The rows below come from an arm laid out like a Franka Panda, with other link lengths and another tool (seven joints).
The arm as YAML. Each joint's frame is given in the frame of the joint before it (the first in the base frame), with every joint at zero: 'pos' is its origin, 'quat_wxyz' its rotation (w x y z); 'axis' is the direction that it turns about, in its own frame. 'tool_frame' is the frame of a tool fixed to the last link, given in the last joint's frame.
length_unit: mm
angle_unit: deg
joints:
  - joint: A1
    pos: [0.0, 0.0, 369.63]
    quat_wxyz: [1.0, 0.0, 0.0, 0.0]
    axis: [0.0, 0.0, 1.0]
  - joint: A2
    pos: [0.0, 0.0, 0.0]
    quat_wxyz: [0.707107, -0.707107, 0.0, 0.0]
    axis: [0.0, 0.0, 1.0]
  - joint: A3
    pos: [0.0, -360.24, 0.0]
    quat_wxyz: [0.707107, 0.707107, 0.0, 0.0]
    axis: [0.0, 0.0, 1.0]
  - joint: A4
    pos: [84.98, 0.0, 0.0]
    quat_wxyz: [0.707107, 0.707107, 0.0, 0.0]
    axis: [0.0, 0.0, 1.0]
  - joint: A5
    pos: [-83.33, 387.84, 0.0]
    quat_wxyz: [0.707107, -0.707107, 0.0, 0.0]
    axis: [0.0, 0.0, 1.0]
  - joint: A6
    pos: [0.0, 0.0, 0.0]
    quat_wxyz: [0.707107, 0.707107, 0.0, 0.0]
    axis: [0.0, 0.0, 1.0]
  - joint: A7
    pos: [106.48, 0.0, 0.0]
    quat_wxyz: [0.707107, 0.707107, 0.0, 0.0]
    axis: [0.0, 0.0, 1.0]
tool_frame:
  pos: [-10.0, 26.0, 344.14]
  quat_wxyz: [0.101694, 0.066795, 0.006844, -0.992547]
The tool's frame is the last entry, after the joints.
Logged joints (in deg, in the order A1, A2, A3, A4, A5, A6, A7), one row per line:
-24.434, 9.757, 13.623, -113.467, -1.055, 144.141, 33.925
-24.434, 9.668, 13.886, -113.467, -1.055, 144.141, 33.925
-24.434, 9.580, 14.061, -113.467, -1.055, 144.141, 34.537
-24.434, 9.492, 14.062, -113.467, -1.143, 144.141, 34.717
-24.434, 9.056, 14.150, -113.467, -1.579, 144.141, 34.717
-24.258, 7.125, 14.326, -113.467, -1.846, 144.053, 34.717
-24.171, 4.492, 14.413, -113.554, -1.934, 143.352, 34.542
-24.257, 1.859, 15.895, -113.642, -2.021, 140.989, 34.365
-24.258, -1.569, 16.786, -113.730, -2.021, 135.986, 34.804
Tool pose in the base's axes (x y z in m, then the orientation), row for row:
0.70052, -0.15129, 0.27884, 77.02, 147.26, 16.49
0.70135, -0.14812, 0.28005, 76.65, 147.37, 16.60
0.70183, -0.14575, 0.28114, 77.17, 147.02, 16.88
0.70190, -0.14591, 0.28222, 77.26, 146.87, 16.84
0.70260, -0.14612, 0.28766, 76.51, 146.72, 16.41
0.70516, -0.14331, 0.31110, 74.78, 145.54, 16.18
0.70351, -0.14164, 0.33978, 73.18, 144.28, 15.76
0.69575, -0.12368, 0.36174, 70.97, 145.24, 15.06
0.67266, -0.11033, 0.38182, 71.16, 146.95, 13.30
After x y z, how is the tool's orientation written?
As a rotation vector, in degrees.
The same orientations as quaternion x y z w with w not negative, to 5 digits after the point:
0.45823, 0.87612, 0.09811, 0.11319
0.45617, 0.87705, 0.09879, 0.11373
0.45936, 0.87514, 0.10048, 0.11409
0.46011, 0.87466, 0.10029, 0.11490
0.45683, 0.87604, 0.09798, 0.11942
0.45060, 0.87698, 0.09750, 0.13550
0.44500, 0.87736, 0.09584, 0.15175
0.43196, 0.88401, 0.09166, 0.15340
0.43007, 0.88812, 0.08038, 0.14078

